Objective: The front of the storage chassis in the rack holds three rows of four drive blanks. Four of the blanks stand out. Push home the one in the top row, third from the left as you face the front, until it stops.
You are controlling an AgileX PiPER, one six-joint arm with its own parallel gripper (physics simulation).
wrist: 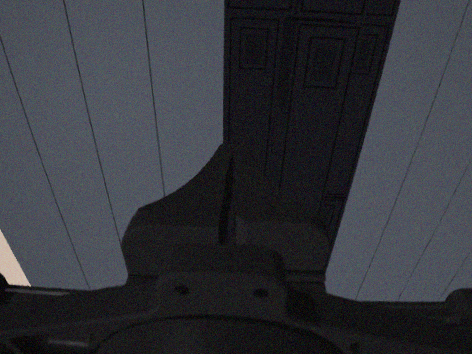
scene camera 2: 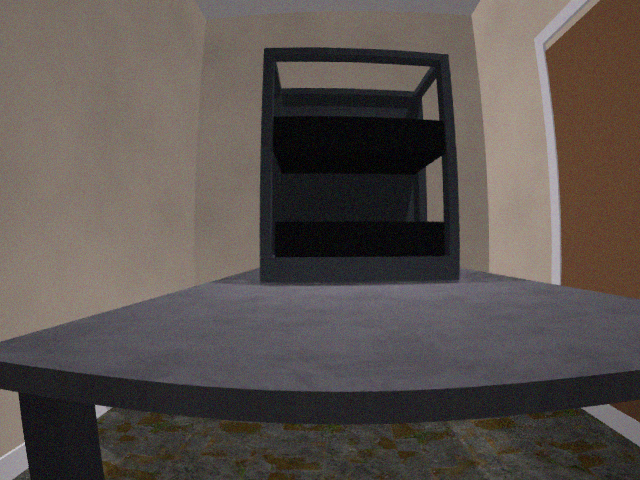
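Note:
My gripper (wrist: 233,162) is shut, its two dark fingers side by side with a thin dark line between them. The fingertips lie over the left edge of a dark panelled surface (wrist: 312,125) with thin rectangular outlines, in the wrist view. I cannot tell whether they touch it. The rack (scene camera 2: 267,165) stands at the back of the table in the scene view and holds a black unit (scene camera 2: 356,142) high up and another black unit (scene camera 2: 356,240) low down. No drive blanks can be made out in either view, and the gripper does not show in the scene view.
The grey table (scene camera 2: 336,335) spreads in front of the rack. Beige walls stand behind and beside it, with a brown door (scene camera 2: 602,170) at the right. In the wrist view, blue-grey surfaces with thin dark lines (wrist: 115,100) (wrist: 400,200) flank the dark panelled surface.

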